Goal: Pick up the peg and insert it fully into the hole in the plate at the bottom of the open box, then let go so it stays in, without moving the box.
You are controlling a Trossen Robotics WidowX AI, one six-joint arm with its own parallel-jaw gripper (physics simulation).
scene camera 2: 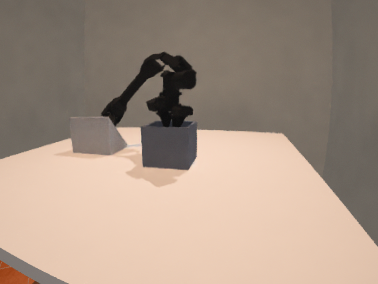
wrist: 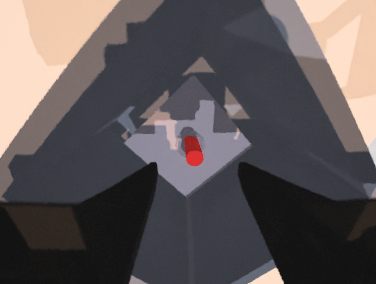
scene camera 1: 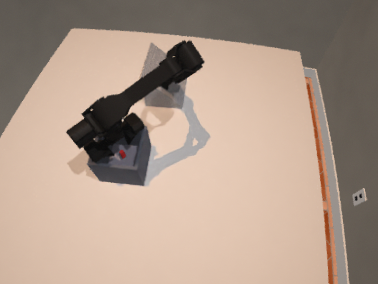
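Where they show: gripper, fingertip midpoint: [wrist: 198, 168] [scene camera 1: 120, 149]; arm's base, origin of the base link: [scene camera 2: 106, 129].
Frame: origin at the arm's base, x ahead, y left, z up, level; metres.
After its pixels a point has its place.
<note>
The red peg [scene camera 1: 122, 154] @[x 0.329, y -0.104, z -0.020 m] [wrist: 194, 151] @[x 0.318, y -0.111, z -0.012 m] stands nearly upright at the round hole in the light grey plate [wrist: 225, 142] @[x 0.298, y -0.084, z -0.042 m], with its upper part showing above the plate. Its lower end is hard to make out, so its exact depth cannot be told. The plate lies at the bottom of the dark blue-grey open box [scene camera 1: 121, 175] @[x 0.404, y -0.095, z -0.021 m] [scene camera 2: 167, 146] @[x 0.330, y -0.189, z -0.024 m] [wrist: 65, 125] @[x 0.340, y -0.179, z 0.030 m]. My gripper [scene camera 2: 172, 124] [wrist: 198, 168] @[x 0.322, y -0.106, z 0.003 m] is open and empty, pointing down at the box's mouth above the peg. In the wrist view its fingers are on either side of the peg, apart from it.
A grey wedge-shaped block [scene camera 1: 165, 99] @[x 0.060, y 0.017, z -0.048 m] [scene camera 2: 91, 135] @[x -0.038, y -0.067, z -0.017 m] stands on the table [scene camera 1: 215, 220] @[x 0.517, y 0.214, z -0.100 m] [scene camera 2: 240, 210] @[x 0.546, y -0.438, z -0.100 m], beside the arm's base and apart from the box. The arm reaches over from there. The box walls rise on all sides around the plate.
</note>
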